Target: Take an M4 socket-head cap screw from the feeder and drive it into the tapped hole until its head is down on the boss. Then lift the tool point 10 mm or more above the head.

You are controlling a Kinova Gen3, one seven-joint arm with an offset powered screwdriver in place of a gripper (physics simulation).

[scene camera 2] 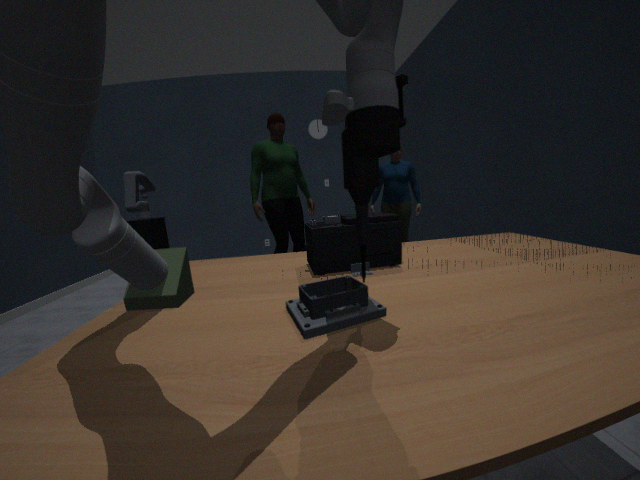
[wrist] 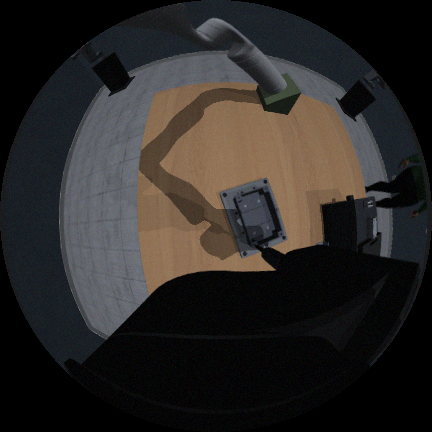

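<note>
The screwdriver's tool point [scene camera 2: 363, 280] [wrist: 256, 244] points down at a corner of the dark open-topped housing [scene camera 2: 333, 299] [wrist: 276, 215]. In the scene view its tip shows near the top of the far right corner; the exact gap is too small to tell. The housing sits on a grey base plate [scene camera 2: 330, 325] [wrist: 230, 200] with holes at its corners. The tapped hole and boss under the tip cannot be made out. No screw can be made out at the dark tip. A black box-shaped unit [scene camera 2: 336, 248] [wrist: 338, 220], apparently the feeder, stands behind the housing.
A green block [scene camera 2: 178, 279] [wrist: 281, 103] stands at the table's left in the scene view, under the arm's base. A small pale bracket [scene camera 2: 360, 268] lies before the black unit. The wooden table [scene camera 2: 465, 361] [wrist: 200, 135] carries the arm's shadow. Two people stand beyond it.
</note>
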